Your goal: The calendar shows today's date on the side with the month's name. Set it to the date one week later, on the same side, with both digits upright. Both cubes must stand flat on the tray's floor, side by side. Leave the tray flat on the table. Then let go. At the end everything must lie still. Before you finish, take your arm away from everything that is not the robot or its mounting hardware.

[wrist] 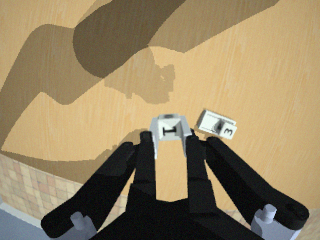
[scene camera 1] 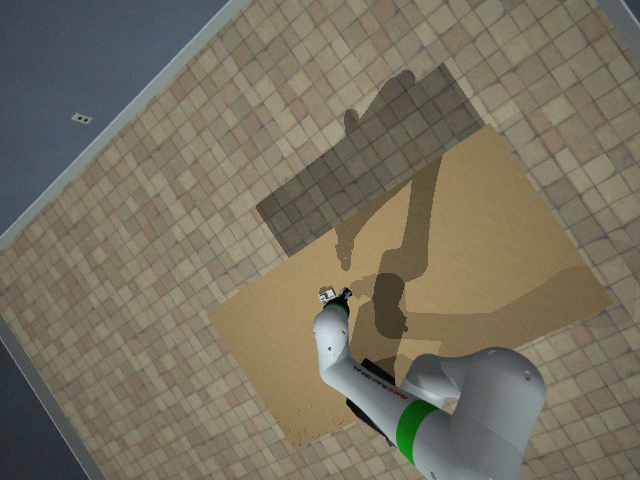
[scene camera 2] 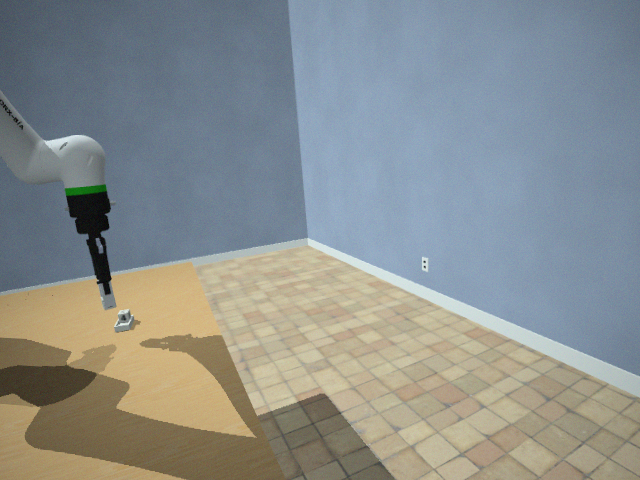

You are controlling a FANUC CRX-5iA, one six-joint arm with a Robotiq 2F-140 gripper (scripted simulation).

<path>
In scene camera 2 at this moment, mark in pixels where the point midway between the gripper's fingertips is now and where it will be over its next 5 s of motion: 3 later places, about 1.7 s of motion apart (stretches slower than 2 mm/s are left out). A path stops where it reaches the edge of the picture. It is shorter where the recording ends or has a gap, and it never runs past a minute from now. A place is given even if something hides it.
The gripper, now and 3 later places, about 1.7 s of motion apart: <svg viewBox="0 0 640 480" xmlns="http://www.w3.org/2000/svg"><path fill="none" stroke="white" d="M108 304L107 333L112 346L101 307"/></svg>
</path>
